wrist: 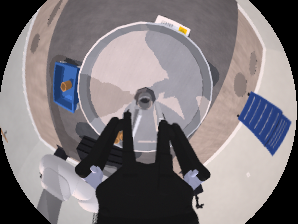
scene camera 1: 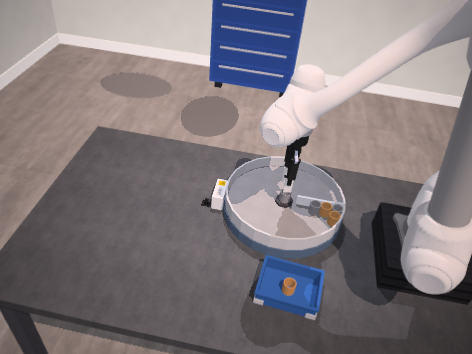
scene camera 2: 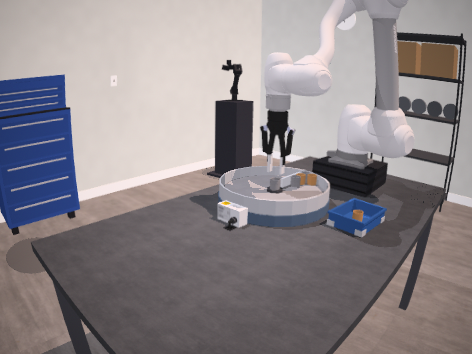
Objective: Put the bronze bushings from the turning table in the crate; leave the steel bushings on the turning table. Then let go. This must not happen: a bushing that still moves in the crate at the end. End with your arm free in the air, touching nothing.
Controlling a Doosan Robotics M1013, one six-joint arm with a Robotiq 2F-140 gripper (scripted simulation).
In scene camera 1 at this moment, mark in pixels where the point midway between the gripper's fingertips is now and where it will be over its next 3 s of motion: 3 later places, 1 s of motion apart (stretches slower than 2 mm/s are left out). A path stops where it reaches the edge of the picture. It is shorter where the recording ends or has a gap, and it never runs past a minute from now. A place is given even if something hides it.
My gripper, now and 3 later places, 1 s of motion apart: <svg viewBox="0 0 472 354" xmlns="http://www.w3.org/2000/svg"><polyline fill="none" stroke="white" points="286,186 312,198 331,206 333,211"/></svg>
